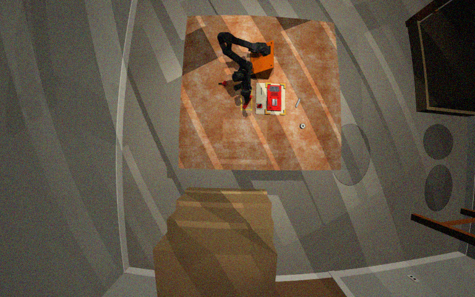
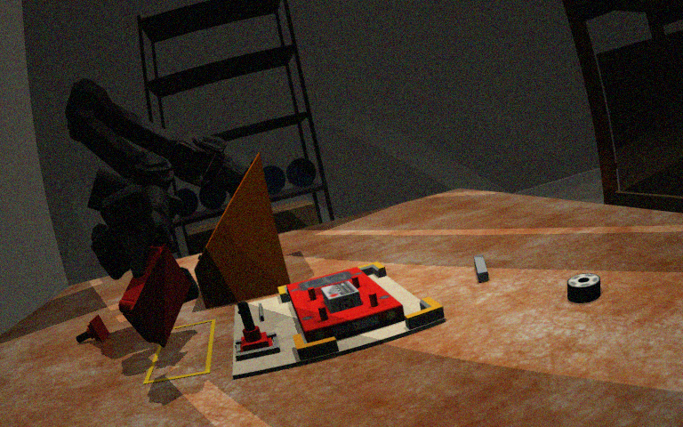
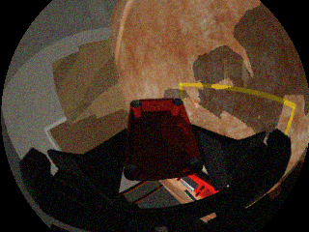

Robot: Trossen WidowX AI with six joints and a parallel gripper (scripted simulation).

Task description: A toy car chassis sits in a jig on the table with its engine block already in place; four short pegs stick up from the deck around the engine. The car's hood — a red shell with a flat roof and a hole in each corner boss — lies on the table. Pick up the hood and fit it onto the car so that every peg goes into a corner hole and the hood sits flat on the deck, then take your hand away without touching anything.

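Now: gripper tip 10 mm to the right of the red hood. From my gripper tip the other things lie so: grey bar: 410 mm to the left, 80 mm below, 50 mm behind; then grey engine block: 220 mm to the left, 60 mm below, 30 mm behind; then black post: 100 mm to the left, 50 mm below, 10 mm ahead.
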